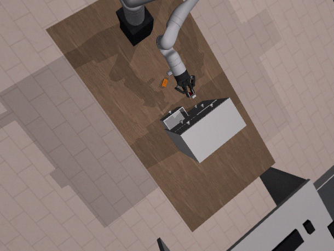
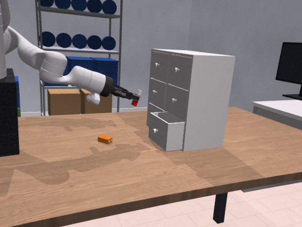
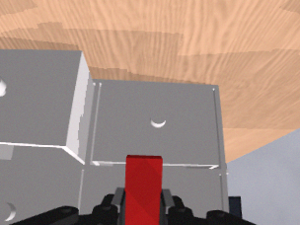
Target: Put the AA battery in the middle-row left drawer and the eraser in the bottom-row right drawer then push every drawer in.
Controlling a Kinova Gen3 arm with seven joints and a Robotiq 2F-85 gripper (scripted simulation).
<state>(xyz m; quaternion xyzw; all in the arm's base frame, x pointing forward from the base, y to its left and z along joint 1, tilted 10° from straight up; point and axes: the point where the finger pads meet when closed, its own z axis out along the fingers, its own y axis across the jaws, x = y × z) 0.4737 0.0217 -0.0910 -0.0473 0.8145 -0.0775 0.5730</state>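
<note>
The AA battery is 17 cm ahead of my hand, 2 cm to the right of it and 3 cm below it. Round my hand: eraser: 1 cm ahead; then orange battery: 12 cm behind, 6 cm to the right, 15 cm below.
</note>
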